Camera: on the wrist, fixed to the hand. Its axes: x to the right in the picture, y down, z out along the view.
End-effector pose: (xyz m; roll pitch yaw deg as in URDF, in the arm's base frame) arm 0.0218 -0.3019 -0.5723 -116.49 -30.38 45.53
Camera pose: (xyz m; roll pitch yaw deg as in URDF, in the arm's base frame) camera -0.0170 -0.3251 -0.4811 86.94 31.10 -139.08
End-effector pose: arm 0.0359 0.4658 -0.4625 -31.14 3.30 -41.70
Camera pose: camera -0.0232 0.3852 -0.4434 4.05 -7.17 137.17
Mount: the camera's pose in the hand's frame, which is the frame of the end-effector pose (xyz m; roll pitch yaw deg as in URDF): 0.0084 -0.0953 -0.0347 -27.23 -3.89 -178.96
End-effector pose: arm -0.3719 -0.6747 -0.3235 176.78 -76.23 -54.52
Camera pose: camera -0.3082 -0.5968 -0.3084 151.34 80.14 120.70
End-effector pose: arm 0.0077 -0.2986 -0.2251 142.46 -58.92 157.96
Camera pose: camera -0.0569 -0.3768 -0.2337 -166.72 62.60 -18.68
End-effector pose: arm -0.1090 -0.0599 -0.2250 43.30 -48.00 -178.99
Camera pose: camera -0.1828 -0.0156 -0.2794 -66.91 45.77 5.92
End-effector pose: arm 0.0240 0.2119 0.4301 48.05 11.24 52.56
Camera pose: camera 0.0480 0.1808 0.3362 -76.02 -13.04 -123.76
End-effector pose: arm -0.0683 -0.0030 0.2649 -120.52 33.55 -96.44
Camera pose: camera -0.0569 -0.0668 0.3434 95.83 -32.38 78.97
